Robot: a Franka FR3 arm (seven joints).
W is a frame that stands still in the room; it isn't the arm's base.
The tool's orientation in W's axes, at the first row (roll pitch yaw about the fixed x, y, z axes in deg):
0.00, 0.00, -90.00
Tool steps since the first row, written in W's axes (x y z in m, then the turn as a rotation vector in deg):
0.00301, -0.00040, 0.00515, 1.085, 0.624, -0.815
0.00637, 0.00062, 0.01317, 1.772, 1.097, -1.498
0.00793, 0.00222, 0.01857, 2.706, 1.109, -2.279
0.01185, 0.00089, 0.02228, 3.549, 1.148, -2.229
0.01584, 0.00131, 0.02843, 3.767, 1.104, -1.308
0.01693, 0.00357, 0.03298, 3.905, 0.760, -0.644
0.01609, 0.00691, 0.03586, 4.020, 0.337, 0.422
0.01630, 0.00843, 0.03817, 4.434, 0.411, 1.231
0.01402, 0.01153, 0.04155, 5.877, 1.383, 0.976
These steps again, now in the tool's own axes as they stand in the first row. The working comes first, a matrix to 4 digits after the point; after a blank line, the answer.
The tool's axes in the first row as the columns of a matrix, in W's axes (used below as rounded here):
0.0000, 1.0000, 0.0000
-1.0000, 0.0000, 0.0000
0.0000, 0.0000, 1.0000

0.00040, 0.00301, 0.00515, -0.624, 1.085, -0.815
-0.00062, 0.00637, 0.01317, -1.097, 1.772, -1.498
-0.00222, 0.00793, 0.01857, -1.109, 2.706, -2.279
-0.00089, 0.01185, 0.02228, -1.148, 3.549, -2.229
-0.00131, 0.01584, 0.02843, -1.104, 3.767, -1.308
-0.00357, 0.01693, 0.03298, -0.760, 3.905, -0.644
-0.00691, 0.01609, 0.03586, -0.337, 4.020, 0.422
-0.00843, 0.01630, 0.03817, -0.411, 4.434, 1.231
-0.01153, 0.01402, 0.04155, -1.383, 5.877, 0.976

